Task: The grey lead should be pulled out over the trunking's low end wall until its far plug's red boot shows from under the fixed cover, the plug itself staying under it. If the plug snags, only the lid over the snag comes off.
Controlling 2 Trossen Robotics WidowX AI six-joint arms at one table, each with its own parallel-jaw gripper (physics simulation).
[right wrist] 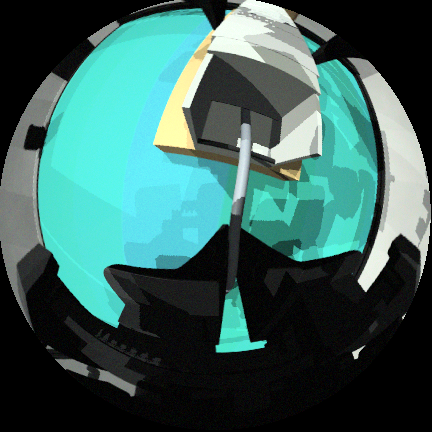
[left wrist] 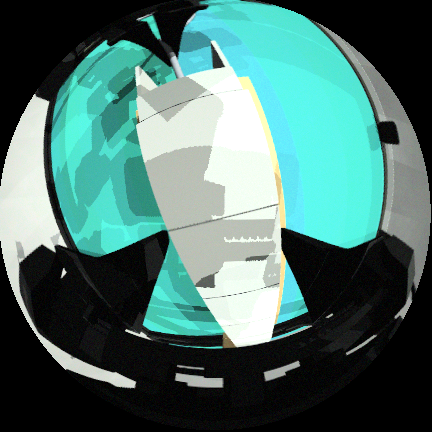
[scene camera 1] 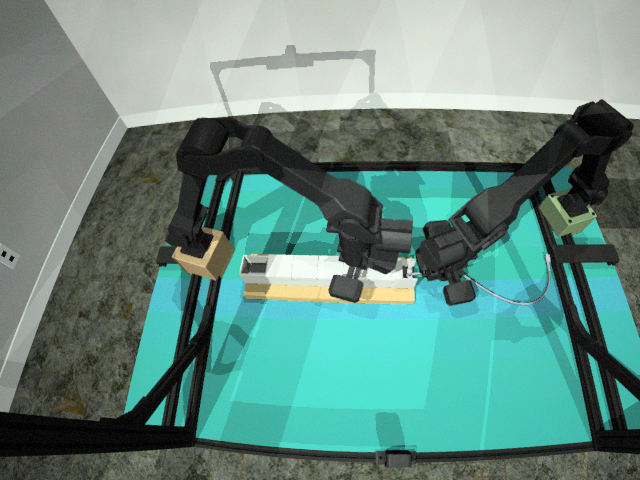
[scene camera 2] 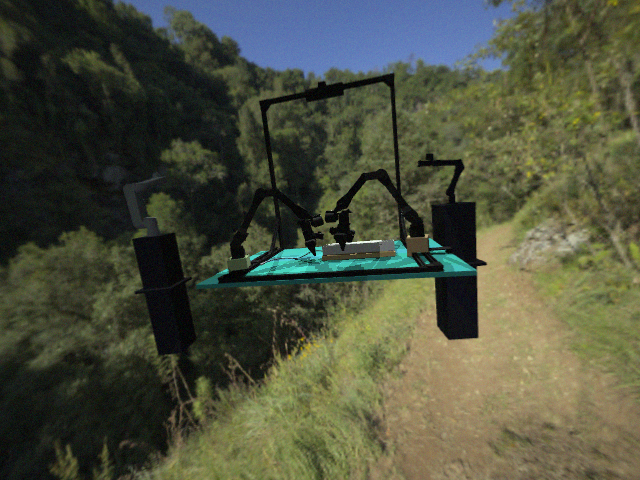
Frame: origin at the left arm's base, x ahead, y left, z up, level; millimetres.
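Where they show: left gripper, fingertip midpoint: (left wrist: 224,235) (scene camera 1: 356,272) (scene camera 2: 346,249); right gripper, fingertip midpoint: (scene camera 2: 315,255); left arm's base, link origin: (scene camera 1: 196,244) (scene camera 2: 417,236); right arm's base, link origin: (scene camera 1: 572,205) (scene camera 2: 238,257).
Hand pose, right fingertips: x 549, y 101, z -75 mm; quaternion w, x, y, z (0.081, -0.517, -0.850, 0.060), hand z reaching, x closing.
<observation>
Things, the pixels of their top centre, and the offset from my right fingertips. "pt": a spot on its surface instead.
- white trunking, top centre: (scene camera 1: 326,266) (scene camera 2: 357,242) dx -237, dy -67, dz +57 mm
- pale plug, top centre: (scene camera 1: 548,257) dx +290, dy +128, dz -11 mm
- open compartment, surface spot: (scene camera 1: 254,267) pt dx -416, dy -93, dz +8 mm
The white trunking (scene camera 1: 310,282) (right wrist: 302,135) lies on a tan base (scene camera 1: 289,292) (right wrist: 172,131). White lids (scene camera 1: 305,266) (left wrist: 195,125) lie in a row along its top, with thin seams between them. The grey lead (scene camera 1: 504,300) (left wrist: 176,65) (right wrist: 242,175) comes out over the low end wall and curves away to the picture's right. My right gripper (right wrist: 228,229) (scene camera 2: 313,253) is shut on the lead just outside that end. My left gripper (left wrist: 224,235) (scene camera 2: 342,248) is open, its fingers either side of the trunking at the lids, holding nothing. No red boot shows; the far plug is hidden.
A pale plug (scene camera 1: 547,258) ends the lead's loose loop near the right frame rail. The trunking's other end is an open compartment (scene camera 1: 254,267). The tan arm mount (scene camera 1: 219,255) and green arm mount (scene camera 1: 568,223) stand at the sides. Both arms reach close together above the trunking.
</observation>
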